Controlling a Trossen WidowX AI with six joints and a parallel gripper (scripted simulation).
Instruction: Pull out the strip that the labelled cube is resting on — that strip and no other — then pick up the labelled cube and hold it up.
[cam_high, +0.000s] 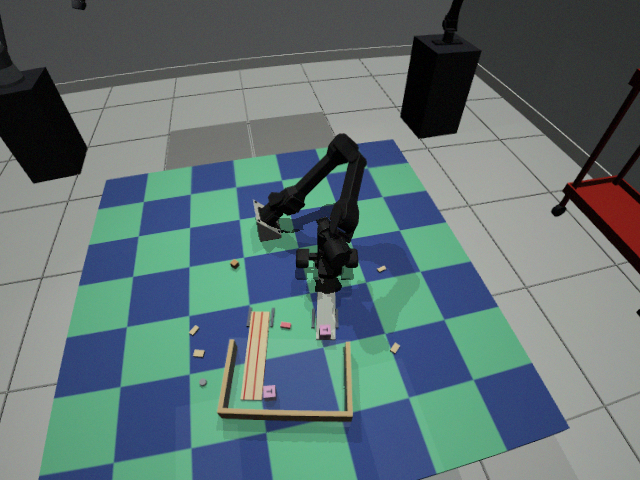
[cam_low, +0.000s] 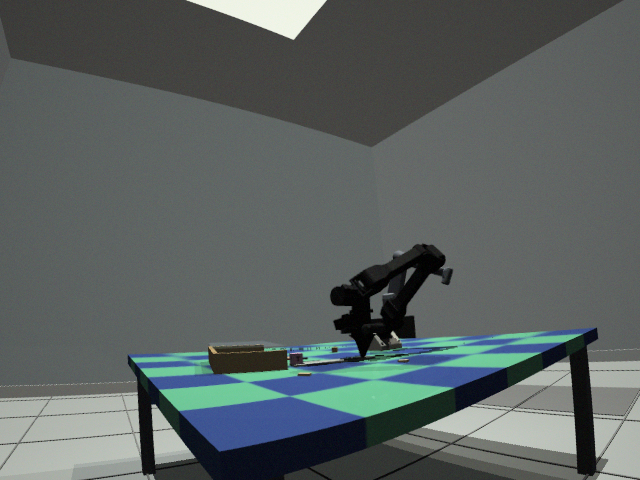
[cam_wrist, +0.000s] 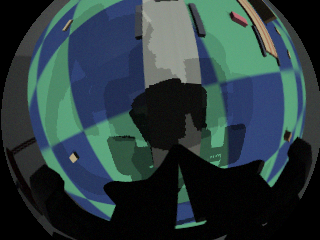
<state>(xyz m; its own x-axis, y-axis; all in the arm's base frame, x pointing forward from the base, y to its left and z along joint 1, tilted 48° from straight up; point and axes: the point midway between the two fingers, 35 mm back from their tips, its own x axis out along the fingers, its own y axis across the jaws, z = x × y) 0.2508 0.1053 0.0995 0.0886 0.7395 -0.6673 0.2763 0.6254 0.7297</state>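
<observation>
My gripper tip is now 17 cm to the left of the red block and 14 cm short of it. The rest, counted from my gripper tip: grey disc (42 cm to the right, 24 cm ahead).
</observation>
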